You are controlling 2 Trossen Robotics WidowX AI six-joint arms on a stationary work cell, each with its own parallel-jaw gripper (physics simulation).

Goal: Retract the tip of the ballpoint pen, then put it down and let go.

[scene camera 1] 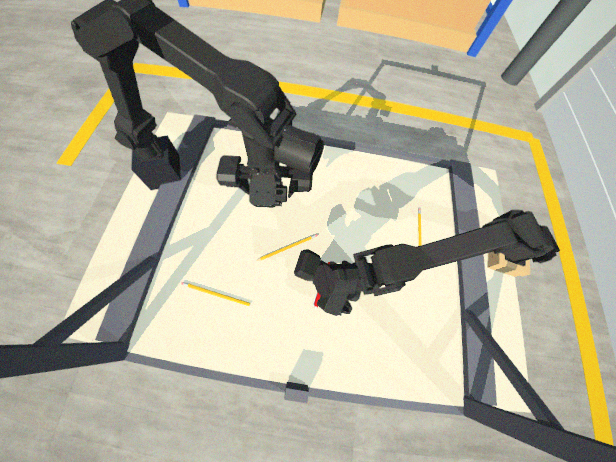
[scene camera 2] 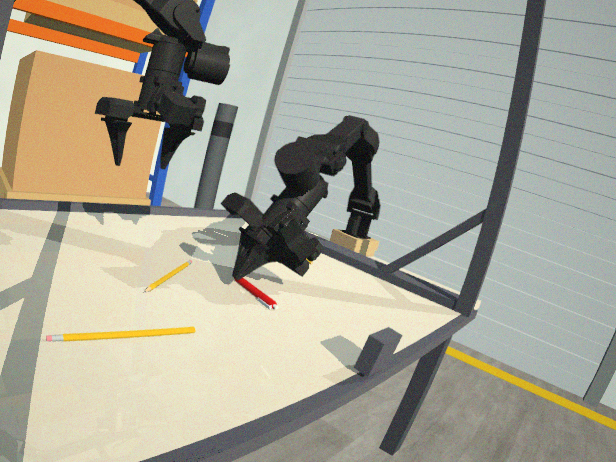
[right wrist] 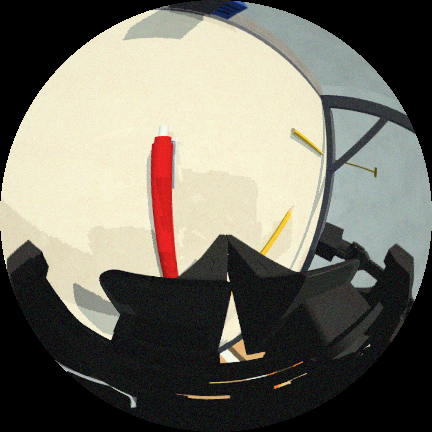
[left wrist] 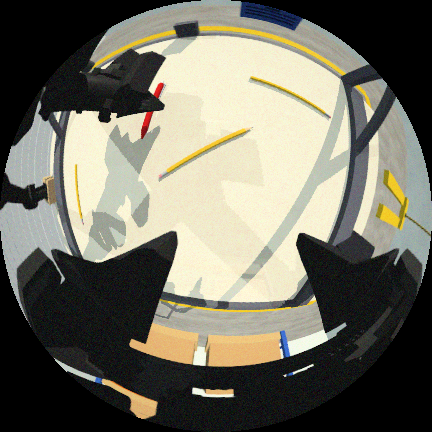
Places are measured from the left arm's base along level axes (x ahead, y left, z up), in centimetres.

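Pixels of known places: left gripper, between the fingertips: (scene camera 2: 140,167) (left wrist: 240,238); right gripper, between the fingertips: (scene camera 2: 234,278) (right wrist: 224,240) (left wrist: 162,107); left arm's base, origin of its link: (scene camera 1: 149,151); right arm's base, origin of its link: (scene camera 2: 356,235) (left wrist: 45,190).
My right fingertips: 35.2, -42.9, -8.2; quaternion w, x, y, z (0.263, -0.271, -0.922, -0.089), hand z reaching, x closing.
Ahead of a thing's pixels: the offset from my right fingertips to its middle, as dx, dy, dz.
The red ballpoint pen @[+2.7, -2.3, -1.9] (scene camera 1: 317,299) (scene camera 2: 255,292) (left wrist: 147,121) (right wrist: 162,200) lies flat on the table, with its white button end and clip in sight in the right wrist view. Its writing end is hidden by fingers there and too small in the left wrist view to tell whether the tip is out. My right gripper (scene camera 2: 236,276) (left wrist: 162,107) (right wrist: 224,240) is shut and empty, its fingertips low beside the pen; I cannot tell whether they touch it. My left gripper (scene camera 2: 141,165) (left wrist: 240,238) is open and empty, high above the table, away from the pen.
One yellow pencil @[-4.0, +9.9, -2.1] (scene camera 1: 287,246) (scene camera 2: 167,276) (left wrist: 205,150) (right wrist: 277,231) lies mid-table. Another pencil @[-24.9, +2.2, -2.1] (scene camera 1: 216,293) (scene camera 2: 120,334) (left wrist: 290,95) (right wrist: 307,141) lies farther left in scene camera 1, and a third pencil @[+35.6, +3.6, -2.1] (scene camera 1: 419,227) (left wrist: 78,195) beyond the right arm. A dark block @[-10.3, -24.5, +0.7] (scene camera 1: 296,391) (scene camera 2: 378,351) (left wrist: 186,29) sits on the table's edge.
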